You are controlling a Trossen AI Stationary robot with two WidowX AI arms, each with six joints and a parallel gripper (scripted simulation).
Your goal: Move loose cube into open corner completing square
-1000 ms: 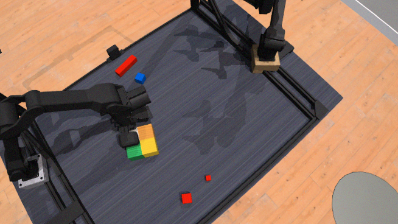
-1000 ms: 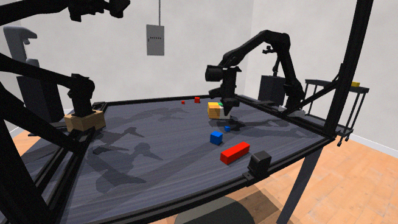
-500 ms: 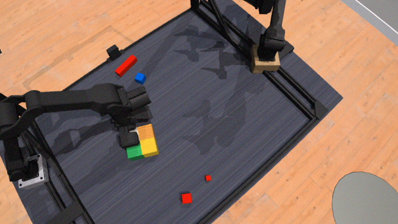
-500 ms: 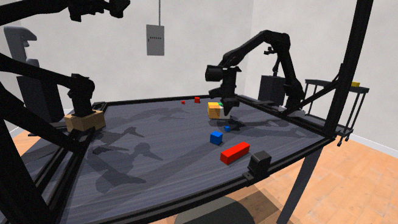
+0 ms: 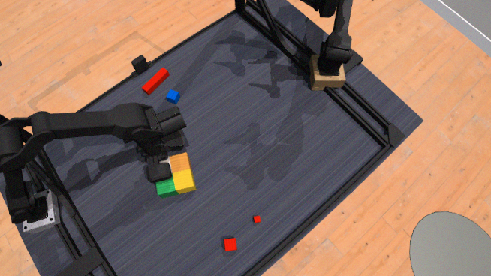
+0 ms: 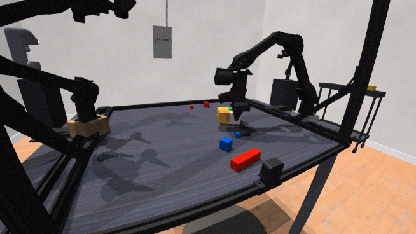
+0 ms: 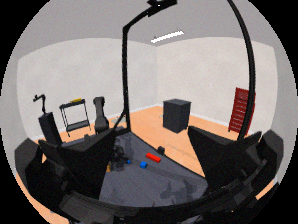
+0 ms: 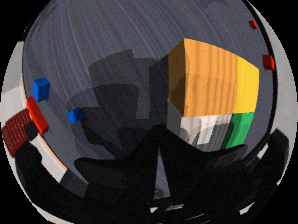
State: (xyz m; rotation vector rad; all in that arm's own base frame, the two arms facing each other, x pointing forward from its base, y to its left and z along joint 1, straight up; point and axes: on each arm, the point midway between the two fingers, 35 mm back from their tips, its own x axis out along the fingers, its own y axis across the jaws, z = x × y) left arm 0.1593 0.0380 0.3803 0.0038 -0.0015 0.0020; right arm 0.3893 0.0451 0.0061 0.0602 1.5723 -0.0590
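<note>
Now: right hand 40 mm short of the white cube, 10 mm to the left of it and 30 mm above it. From my right hand the other things lie so: green cube: 90 mm ahead, 20 mm to the right, 30 mm below; then orange cube: 50 mm ahead, 40 mm to the left, 30 mm below; then yellow cube: 100 mm ahead, 30 mm to the left, 30 mm below.
</note>
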